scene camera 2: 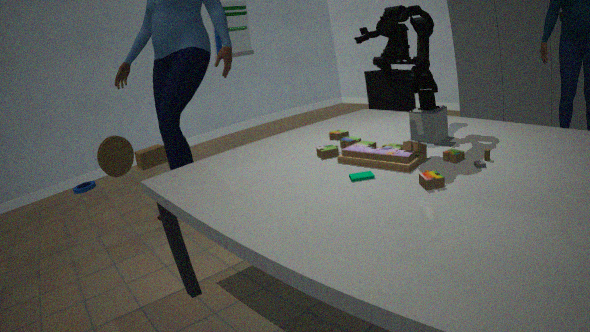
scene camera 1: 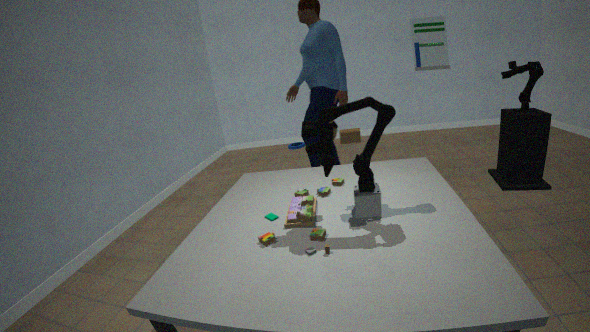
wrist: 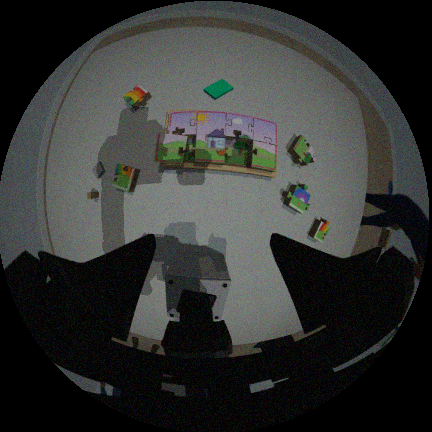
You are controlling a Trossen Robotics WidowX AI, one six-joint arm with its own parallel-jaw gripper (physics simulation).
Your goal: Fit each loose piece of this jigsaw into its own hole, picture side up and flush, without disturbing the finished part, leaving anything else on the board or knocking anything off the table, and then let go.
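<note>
The jigsaw board (scene camera 1: 300,225) (scene camera 2: 375,163) (wrist: 220,167) holds the joined picture, with dark gaps in its lower row. A corner piece (scene camera 2: 414,147) (wrist: 172,151) sits raised at its lower left, overlapping the rim, seemingly tilted. Loose pieces lie picture side up around it: a rainbow piece (scene camera 1: 267,238) (scene camera 2: 432,180) (wrist: 136,96), a green-and-orange one (scene camera 1: 317,234) (scene camera 2: 453,155) (wrist: 125,177), a green one (scene camera 1: 301,192) (scene camera 2: 327,151) (wrist: 302,149), a blue-purple one (scene camera 1: 324,191) (wrist: 298,197) and a red-yellow one (scene camera 1: 338,181) (scene camera 2: 338,134) (wrist: 319,230). My gripper (scene camera 1: 327,172) (wrist: 213,239) is open and empty, high above the table.
A green tile (scene camera 1: 271,216) (scene camera 2: 361,176) (wrist: 218,88) lies beyond the board. A grey piece (scene camera 1: 311,251) (scene camera 2: 480,164) (wrist: 100,169) and a small brown block (scene camera 1: 327,249) (scene camera 2: 487,155) (wrist: 93,195) lie near the green-and-orange piece. A person (scene camera 1: 322,60) stands behind the table.
</note>
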